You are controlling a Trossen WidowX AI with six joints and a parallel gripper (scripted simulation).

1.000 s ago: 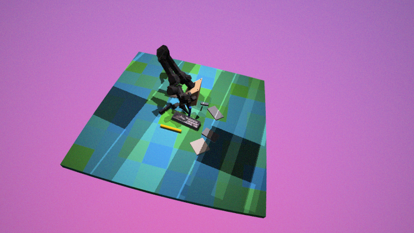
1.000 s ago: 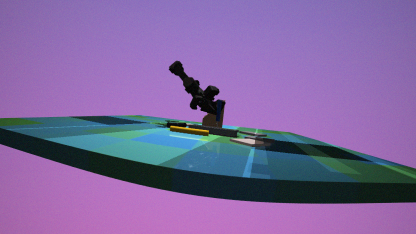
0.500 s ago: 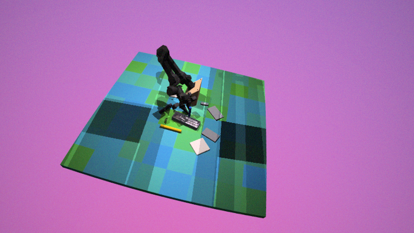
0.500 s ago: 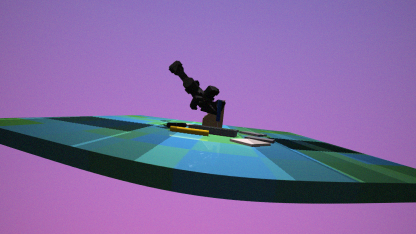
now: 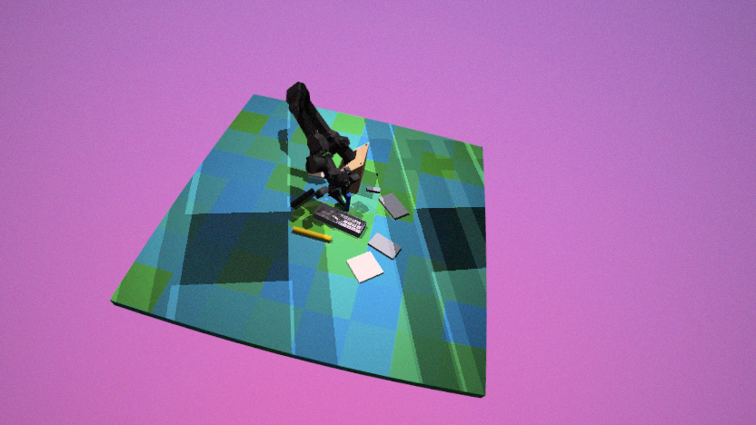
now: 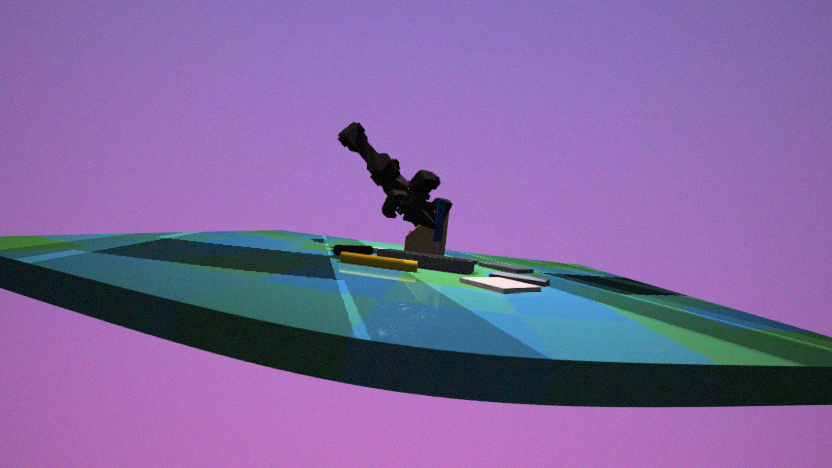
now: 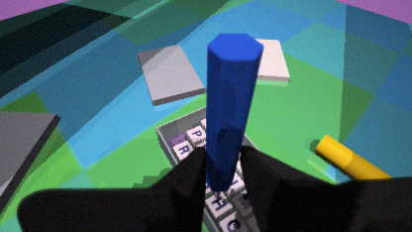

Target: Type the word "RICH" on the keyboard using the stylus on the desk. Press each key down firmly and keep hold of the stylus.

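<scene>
My gripper tip is 2 cm above the stylus. The rest, counted from my gripper tip: yellow bar (12 cm to the right, 11 cm ahead, 8 cm below).
</scene>
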